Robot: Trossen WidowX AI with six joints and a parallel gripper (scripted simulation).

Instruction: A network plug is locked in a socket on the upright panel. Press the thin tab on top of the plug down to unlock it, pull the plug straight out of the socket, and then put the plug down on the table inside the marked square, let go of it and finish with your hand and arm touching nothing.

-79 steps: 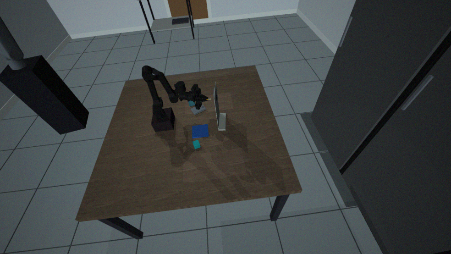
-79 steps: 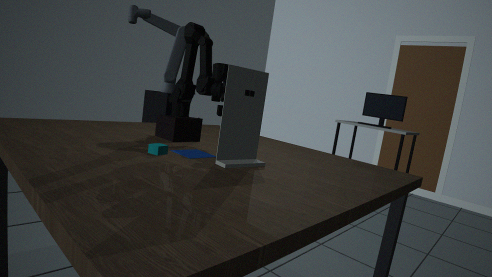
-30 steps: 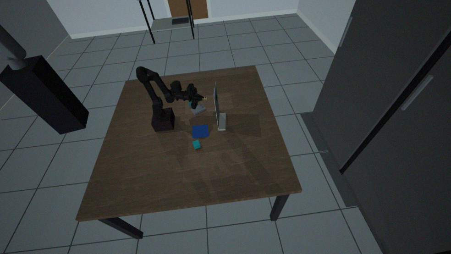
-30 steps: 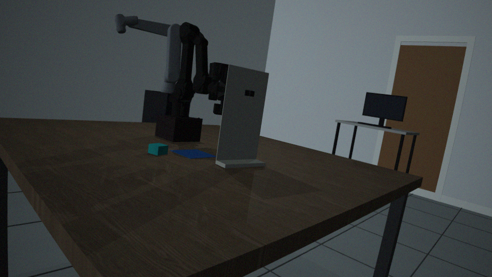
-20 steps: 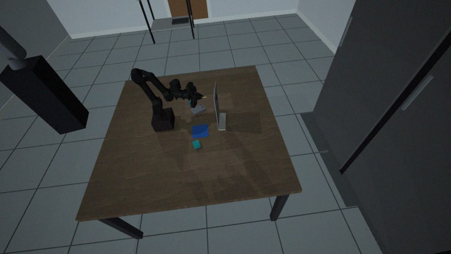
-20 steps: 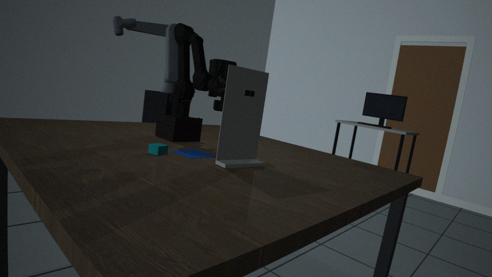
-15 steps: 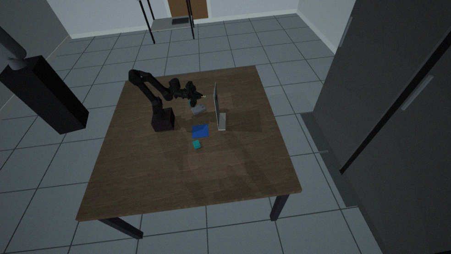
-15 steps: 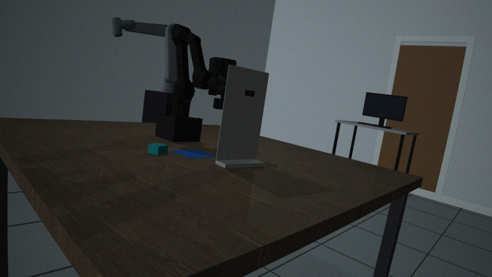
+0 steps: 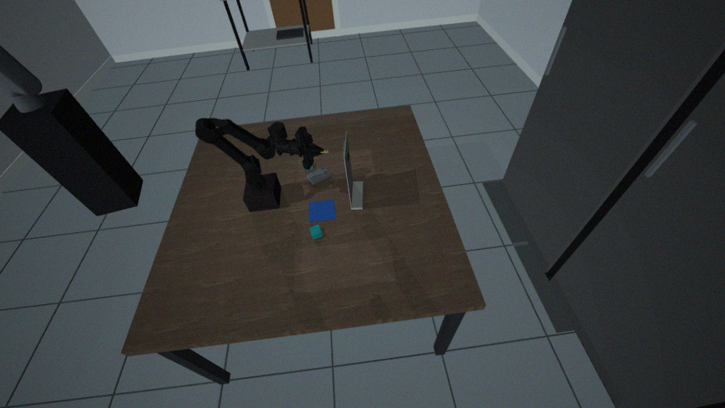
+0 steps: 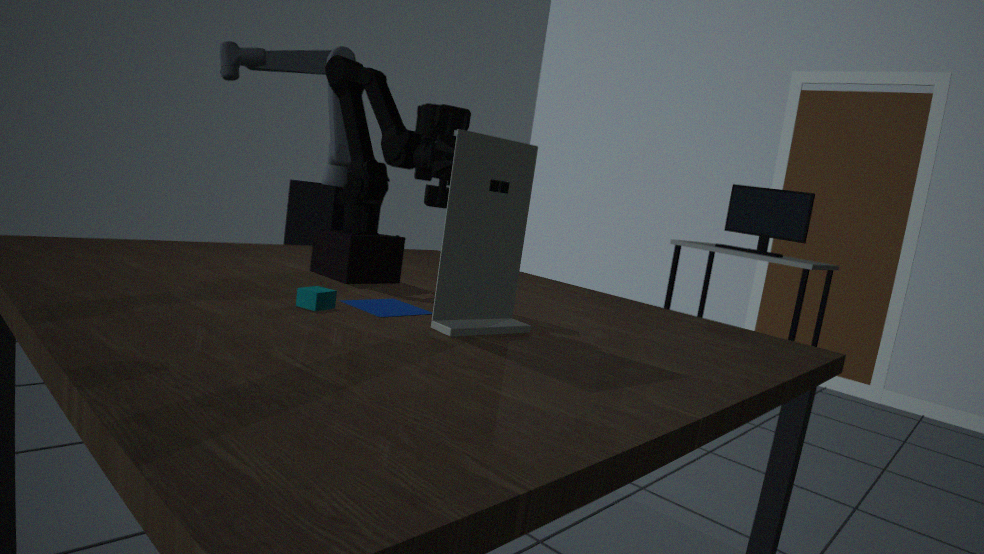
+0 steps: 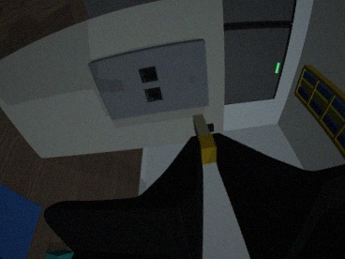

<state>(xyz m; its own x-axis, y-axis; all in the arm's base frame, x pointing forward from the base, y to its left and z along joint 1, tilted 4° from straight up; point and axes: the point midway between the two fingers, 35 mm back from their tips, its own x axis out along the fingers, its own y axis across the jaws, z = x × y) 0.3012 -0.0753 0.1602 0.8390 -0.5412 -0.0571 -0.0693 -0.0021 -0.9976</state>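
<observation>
My gripper tip is 280 mm above the blue marked square, 70 mm to the left of it and 70 mm past it. Round my gripper tip: grey upright panel (130 mm below, 100 mm ahead, 30 mm to the right); flat grey block (270 mm below, 150 mm to the left, 40 mm behind); yellow network plug (right at my gripper tip).
</observation>
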